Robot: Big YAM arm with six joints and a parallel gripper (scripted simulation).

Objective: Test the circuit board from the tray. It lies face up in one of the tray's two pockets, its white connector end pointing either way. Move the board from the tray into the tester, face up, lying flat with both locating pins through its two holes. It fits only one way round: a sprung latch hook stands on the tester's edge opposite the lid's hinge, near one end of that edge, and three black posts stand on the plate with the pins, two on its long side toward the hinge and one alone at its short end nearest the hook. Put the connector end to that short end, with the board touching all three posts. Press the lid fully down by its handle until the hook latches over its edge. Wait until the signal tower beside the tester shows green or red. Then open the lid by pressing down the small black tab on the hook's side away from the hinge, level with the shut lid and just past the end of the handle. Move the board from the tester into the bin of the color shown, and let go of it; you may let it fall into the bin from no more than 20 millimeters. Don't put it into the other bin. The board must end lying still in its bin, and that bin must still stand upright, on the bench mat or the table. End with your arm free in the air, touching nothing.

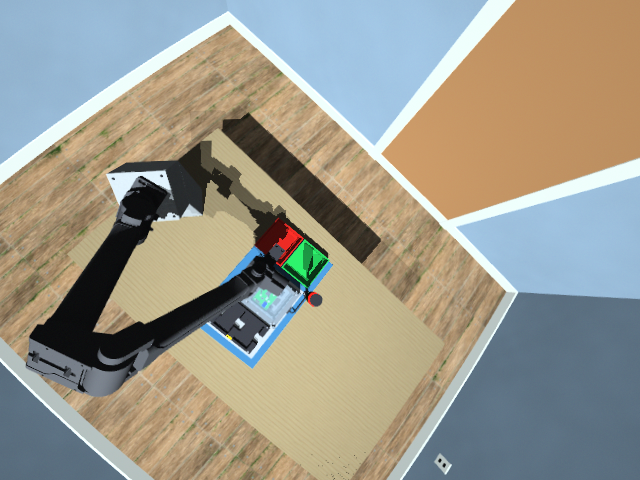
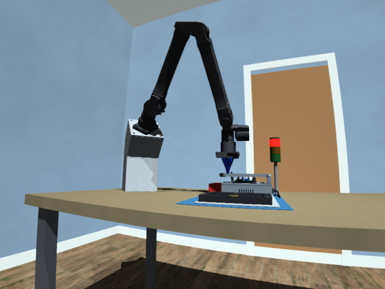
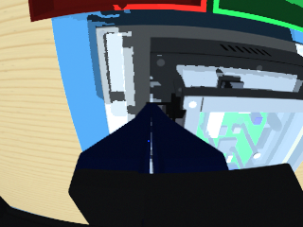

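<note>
The black latch hook lies 1 cm below my hand and 1 cm ahead of it. Round my hand: green circuit board (7 cm to the right, 6 cm ahead, 3 cm below); tester plate (7 cm to the right, 7 cm ahead, 3 cm below); tester lid (7 cm to the right, 6 cm ahead, 1 cm below).
</note>
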